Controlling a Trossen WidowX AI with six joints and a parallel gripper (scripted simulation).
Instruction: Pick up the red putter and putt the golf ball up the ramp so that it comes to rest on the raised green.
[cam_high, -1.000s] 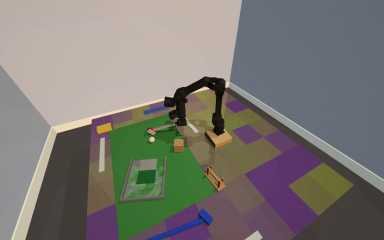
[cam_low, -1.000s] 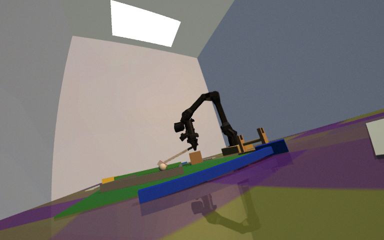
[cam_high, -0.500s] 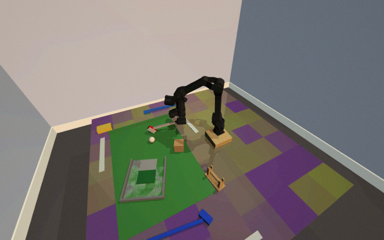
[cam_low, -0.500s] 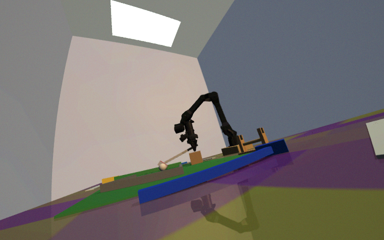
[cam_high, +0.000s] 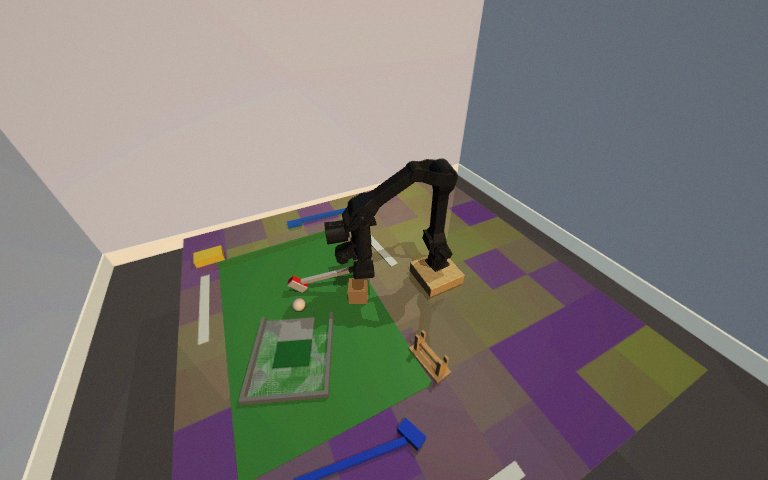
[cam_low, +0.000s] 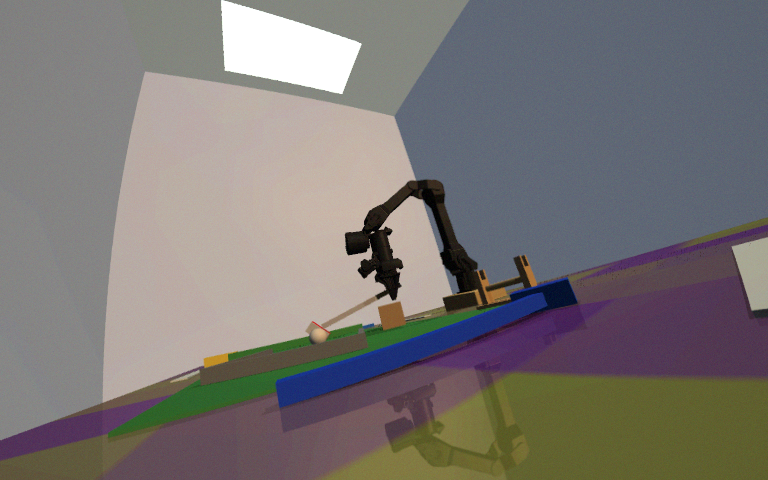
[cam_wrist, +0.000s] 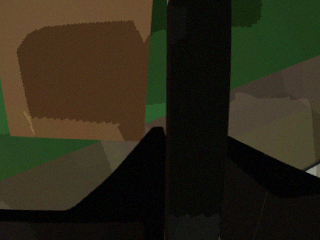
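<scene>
Now: the tan block 4 cm ahead of my gripper tip, 3 cm to the left of it and 4 cm below it. Also, from my gripper tip: red putter (11 cm ahead, 5 cm to the right); green mat (22 cm ahead, 7 cm below); white golf ball (23 cm ahead, 3 cm to the right, 5 cm below).
</scene>
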